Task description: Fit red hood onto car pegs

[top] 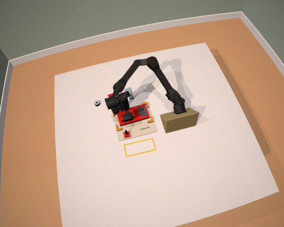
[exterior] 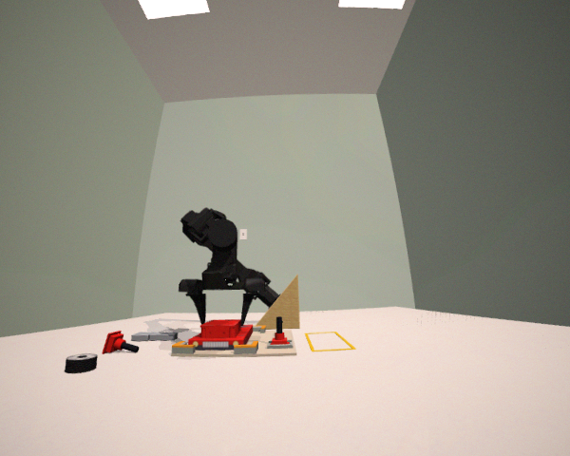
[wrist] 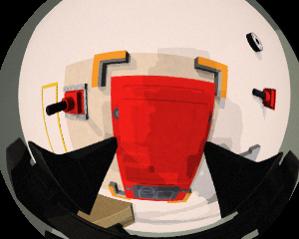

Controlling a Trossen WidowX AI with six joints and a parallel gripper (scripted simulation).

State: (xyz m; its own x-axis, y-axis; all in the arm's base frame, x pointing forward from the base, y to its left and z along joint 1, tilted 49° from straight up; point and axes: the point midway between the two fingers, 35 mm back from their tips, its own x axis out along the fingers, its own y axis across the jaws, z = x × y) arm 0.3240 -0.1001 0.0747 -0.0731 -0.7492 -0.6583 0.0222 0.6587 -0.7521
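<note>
The red hood is right at my gripper tip. Round my gripper tip: grey engine block: 20 mm below; then black wheel: 170 mm ahead, 180 mm to the right, 30 mm below; then black post: 40 mm ahead, 130 mm to the left, 10 mm below.
</note>
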